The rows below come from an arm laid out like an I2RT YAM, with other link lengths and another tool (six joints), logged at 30 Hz.
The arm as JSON. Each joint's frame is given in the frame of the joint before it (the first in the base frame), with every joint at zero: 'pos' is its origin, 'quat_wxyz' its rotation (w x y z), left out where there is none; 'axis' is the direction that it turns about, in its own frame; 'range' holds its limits. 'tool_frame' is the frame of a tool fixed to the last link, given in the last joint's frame.
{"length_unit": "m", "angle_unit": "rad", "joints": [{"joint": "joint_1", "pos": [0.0, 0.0, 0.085], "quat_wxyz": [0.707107, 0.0, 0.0, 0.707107], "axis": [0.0, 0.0, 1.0], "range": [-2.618, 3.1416]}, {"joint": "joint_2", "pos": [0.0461, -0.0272, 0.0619], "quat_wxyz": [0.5, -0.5, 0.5, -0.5], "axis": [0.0, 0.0, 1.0], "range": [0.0, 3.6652]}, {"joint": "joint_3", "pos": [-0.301, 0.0, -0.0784], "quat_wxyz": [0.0, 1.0, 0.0, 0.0], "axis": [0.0, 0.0, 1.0], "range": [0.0, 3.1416]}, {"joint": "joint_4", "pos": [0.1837, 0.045, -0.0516], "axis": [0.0, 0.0, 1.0], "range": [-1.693, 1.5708]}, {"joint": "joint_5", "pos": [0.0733, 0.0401, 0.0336], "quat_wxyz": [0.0, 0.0, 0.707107, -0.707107], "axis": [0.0, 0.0, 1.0], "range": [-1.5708, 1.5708]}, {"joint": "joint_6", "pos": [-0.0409, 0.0, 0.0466], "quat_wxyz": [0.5, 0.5, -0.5, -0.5], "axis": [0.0, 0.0, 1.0], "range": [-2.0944, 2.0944]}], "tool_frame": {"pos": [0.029, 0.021, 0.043], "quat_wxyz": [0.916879, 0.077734, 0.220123, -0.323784]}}
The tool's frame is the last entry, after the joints.
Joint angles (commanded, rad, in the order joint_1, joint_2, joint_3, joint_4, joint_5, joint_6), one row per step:
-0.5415 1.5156 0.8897 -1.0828 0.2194 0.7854
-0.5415 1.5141 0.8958 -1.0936 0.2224 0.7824
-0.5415 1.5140 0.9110 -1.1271 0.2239 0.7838
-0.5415 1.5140 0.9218 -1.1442 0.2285 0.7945
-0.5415 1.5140 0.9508 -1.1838 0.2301 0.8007
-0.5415 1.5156 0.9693 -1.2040 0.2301 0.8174
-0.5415 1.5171 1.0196 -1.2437 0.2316 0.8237
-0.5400 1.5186 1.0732 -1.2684 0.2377 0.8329
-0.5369 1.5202 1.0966 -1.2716 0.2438 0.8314
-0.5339 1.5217 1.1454 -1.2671 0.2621 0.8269
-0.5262 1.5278 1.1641 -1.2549 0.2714 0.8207
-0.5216 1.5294 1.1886 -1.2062 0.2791 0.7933
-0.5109 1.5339 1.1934 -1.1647 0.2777 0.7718
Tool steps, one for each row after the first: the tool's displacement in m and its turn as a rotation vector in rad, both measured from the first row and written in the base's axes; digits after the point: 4 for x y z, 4 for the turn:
-0.0005 -0.0001 0.0016 -0.0002 0.0046 0.0033
-0.0019 0.0007 0.0055 0.0076 0.0208 0.0022
-0.0021 0.0008 0.0079 0.0044 0.0273 -0.0074
-0.0019 0.0007 0.0137 0.0069 0.0365 -0.0131
-0.0008 0.0008 0.0169 0.0045 0.0375 -0.0291
0.0029 -0.0014 0.0252 -0.0029 0.0297 -0.0350
0.0087 -0.0048 0.0331 -0.0240 0.0078 -0.0417
0.0122 -0.0070 0.0361 -0.0381 -0.0052 -0.0366
0.0200 -0.0130 0.0425 -0.0786 -0.0406 -0.0280
0.0254 -0.0160 0.0440 -0.0975 -0.0569 -0.0140
0.0356 -0.0228 0.0457 -0.1347 -0.1106 0.0156
0.0435 -0.0259 0.0445 -0.1506 -0.1440 0.0458

